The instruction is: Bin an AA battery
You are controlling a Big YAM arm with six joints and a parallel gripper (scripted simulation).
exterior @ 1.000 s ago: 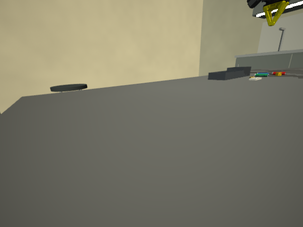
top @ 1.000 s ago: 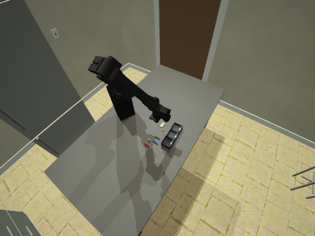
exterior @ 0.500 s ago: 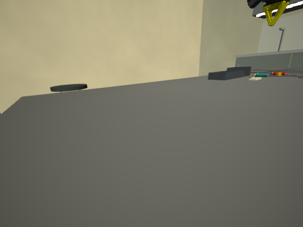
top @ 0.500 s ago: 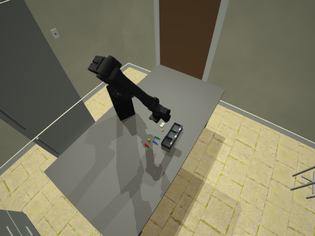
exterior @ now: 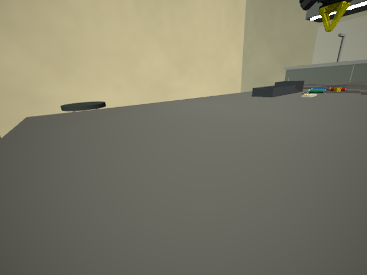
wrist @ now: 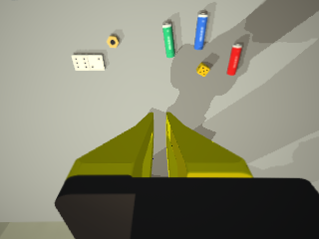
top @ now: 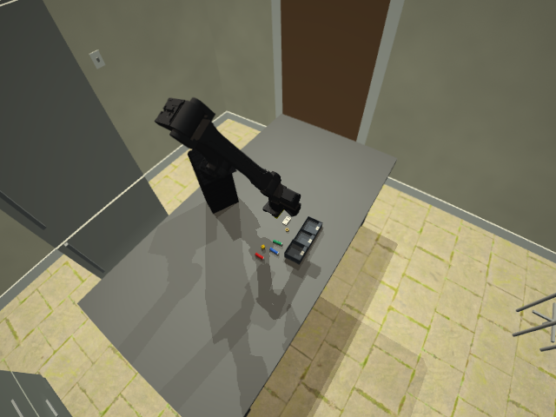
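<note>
The dark bin lies 200 mm below my hand, 130 mm ahead of it and 20 mm to the left of it. Round my hand: blue battery: 210 mm below, 70 mm to the right, 10 mm behind; then yellow die: 210 mm below, 60 mm behind, 50 mm to the right; then green battery: 210 mm below, 20 mm to the right.
</note>
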